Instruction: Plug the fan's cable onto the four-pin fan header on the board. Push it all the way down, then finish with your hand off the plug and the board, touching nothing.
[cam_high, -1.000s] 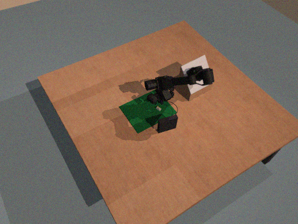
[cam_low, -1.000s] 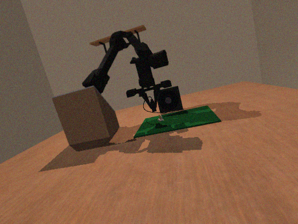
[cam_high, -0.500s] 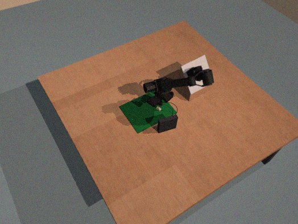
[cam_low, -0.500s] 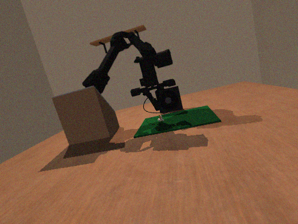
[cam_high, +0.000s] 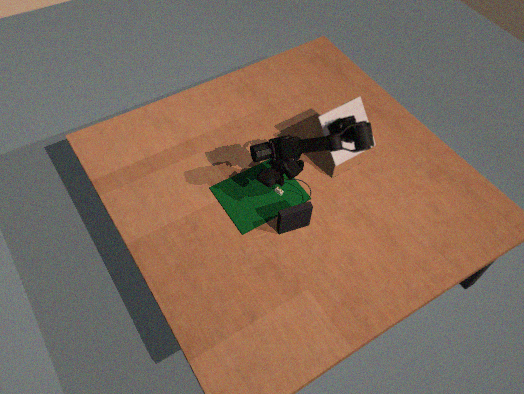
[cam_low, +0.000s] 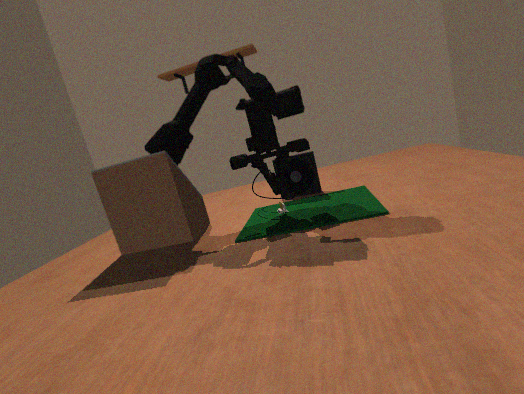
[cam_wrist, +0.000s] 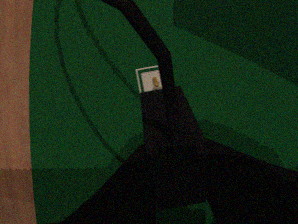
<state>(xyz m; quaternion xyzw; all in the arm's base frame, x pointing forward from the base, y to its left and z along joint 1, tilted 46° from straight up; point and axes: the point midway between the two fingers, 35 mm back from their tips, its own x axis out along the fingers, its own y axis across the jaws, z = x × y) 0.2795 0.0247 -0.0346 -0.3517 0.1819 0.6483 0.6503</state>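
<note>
Now: gripper tip 60 mm short of the green board, 30 mm to the left of it and 80 mm above it. Also, from my gripper tip: dark square fan: 50 mm ahead, 150 mm to the left, 10 mm below; black plug: 10 mm to the left, 10 mm above.
</note>
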